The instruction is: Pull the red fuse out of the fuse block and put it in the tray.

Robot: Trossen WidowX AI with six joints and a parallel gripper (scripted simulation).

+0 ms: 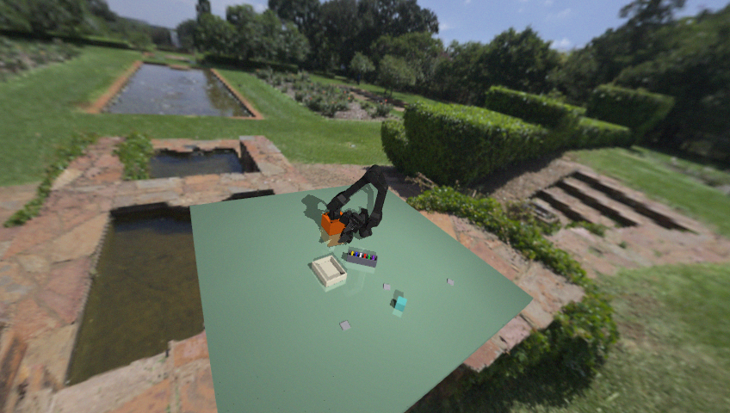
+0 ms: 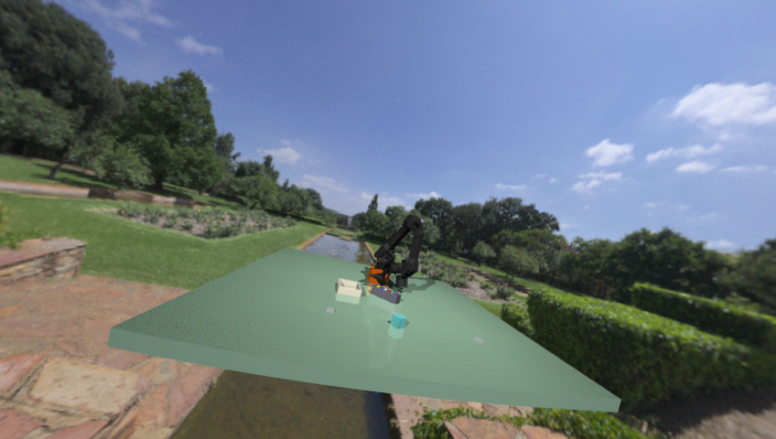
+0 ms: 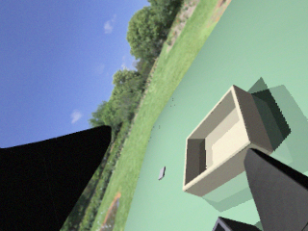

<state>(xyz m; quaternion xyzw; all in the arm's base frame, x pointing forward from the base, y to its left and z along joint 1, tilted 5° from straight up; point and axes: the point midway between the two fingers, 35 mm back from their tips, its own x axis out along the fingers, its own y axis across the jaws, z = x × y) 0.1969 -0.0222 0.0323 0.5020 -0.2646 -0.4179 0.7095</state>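
Now: the yellow fuse 5 cm ahead of my gripper tip, 5 cm to the left of it and 8 cm below it. Round my gripper tip: blue fuse 6 cm ahead, 6 cm to the left, 8 cm below; then red fuse 8 cm ahead, 10 cm to the left, 8 cm below; then white fuse 7 cm ahead, 8 cm to the left, 8 cm below.
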